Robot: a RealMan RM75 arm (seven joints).
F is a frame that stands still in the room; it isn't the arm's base.
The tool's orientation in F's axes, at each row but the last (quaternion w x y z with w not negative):
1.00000, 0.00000, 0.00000, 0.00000
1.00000, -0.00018, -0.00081, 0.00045
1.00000, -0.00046, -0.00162, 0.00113
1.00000, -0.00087, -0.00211, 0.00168
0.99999, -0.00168, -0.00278, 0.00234
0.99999, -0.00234, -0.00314, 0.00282
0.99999, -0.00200, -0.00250, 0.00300
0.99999, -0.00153, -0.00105, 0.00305
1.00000, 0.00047, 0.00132, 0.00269
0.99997, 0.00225, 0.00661, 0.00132
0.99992, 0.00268, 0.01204, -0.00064
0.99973, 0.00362, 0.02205, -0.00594
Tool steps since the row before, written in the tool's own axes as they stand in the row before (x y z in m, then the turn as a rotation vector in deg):
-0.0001, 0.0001, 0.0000, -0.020, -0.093, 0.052
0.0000, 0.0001, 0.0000, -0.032, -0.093, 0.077
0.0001, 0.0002, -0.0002, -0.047, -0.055, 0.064
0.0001, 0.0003, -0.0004, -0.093, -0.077, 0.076
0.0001, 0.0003, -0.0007, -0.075, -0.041, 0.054
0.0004, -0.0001, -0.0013, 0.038, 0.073, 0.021
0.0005, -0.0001, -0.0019, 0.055, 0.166, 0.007
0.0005, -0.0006, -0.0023, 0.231, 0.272, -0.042
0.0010, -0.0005, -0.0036, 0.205, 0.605, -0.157
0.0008, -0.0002, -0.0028, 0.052, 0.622, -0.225
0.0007, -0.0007, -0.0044, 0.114, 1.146, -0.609
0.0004, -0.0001, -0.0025, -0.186, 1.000, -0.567
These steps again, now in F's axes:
-0.0001, 0.0001, 0.0000, -0.020, -0.093, 0.052
0.0000, 0.0001, 0.0000, -0.032, -0.093, 0.077
0.0001, 0.0002, -0.0002, -0.047, -0.055, 0.064
0.0001, 0.0003, -0.0004, -0.093, -0.077, 0.076
0.0001, 0.0003, -0.0007, -0.075, -0.041, 0.054
0.0004, -0.0001, -0.0013, 0.037, 0.073, 0.021
0.0005, -0.0001, -0.0019, 0.054, 0.166, 0.007
0.0005, -0.0006, -0.0023, 0.229, 0.273, -0.042
0.0010, -0.0005, -0.0036, 0.201, 0.606, -0.157
0.0008, -0.0002, -0.0028, 0.047, 0.623, -0.223
0.0006, -0.0007, -0.0044, 0.101, 1.149, -0.605
0.0003, -0.0001, -0.0025, -0.199, 1.006, -0.551

